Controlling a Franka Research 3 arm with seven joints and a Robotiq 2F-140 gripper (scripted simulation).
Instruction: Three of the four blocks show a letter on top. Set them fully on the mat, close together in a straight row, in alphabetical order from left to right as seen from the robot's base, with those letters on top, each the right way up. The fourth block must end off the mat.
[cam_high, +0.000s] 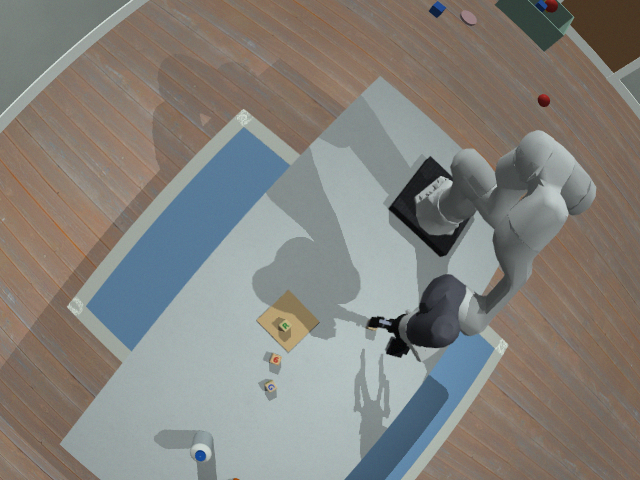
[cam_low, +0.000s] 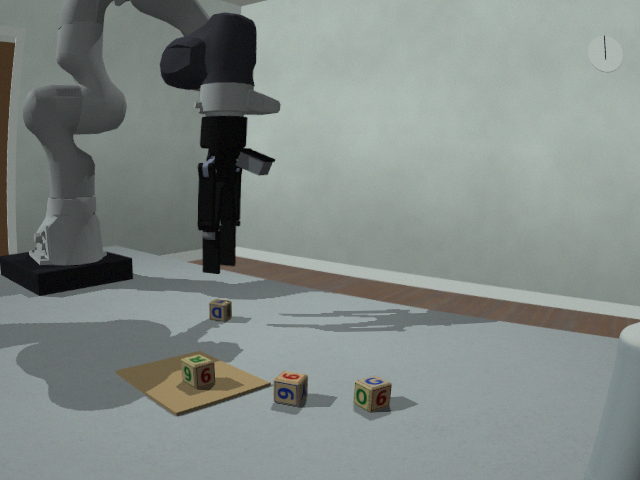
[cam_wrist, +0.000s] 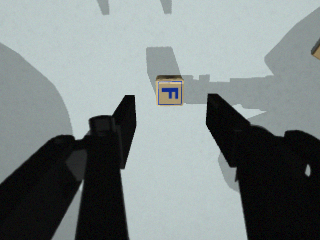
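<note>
Now: hand 10 cm above the block. Round my hand: tan mat (22 cm to the right, 16 cm ahead, 11 cm below).
</note>
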